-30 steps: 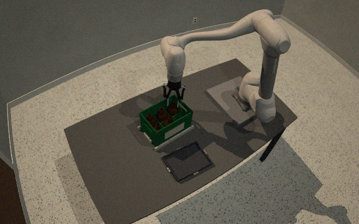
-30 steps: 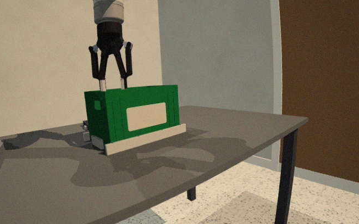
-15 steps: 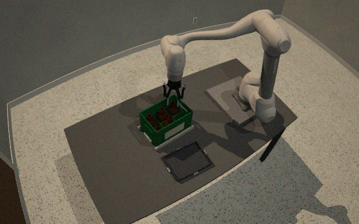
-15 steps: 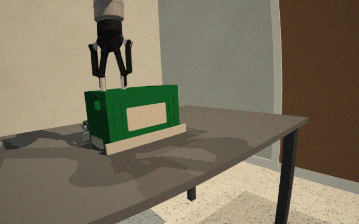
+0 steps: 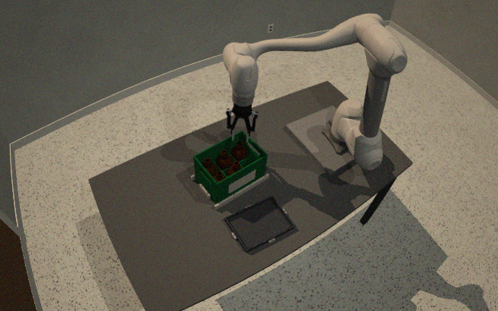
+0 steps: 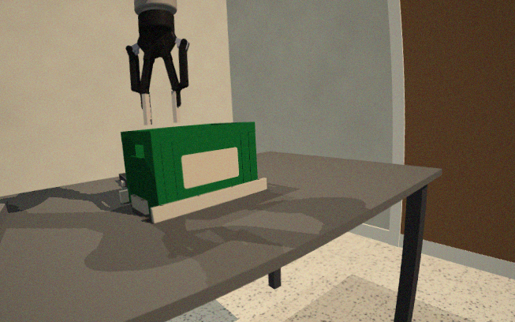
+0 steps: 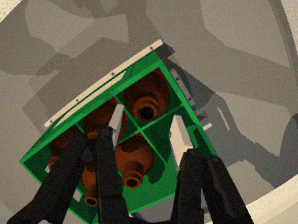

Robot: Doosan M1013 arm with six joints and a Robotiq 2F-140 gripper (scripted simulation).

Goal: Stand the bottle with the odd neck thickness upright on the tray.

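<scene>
Now: the bottle 15 cm ahead of my hand, 13 cm to the left of it and 13 cm below it. Also, from my hand: crate: 7 cm ahead, 6 cm to the left, 13 cm below; black tray: 5 cm ahead, 35 cm to the left, 20 cm below.
</scene>
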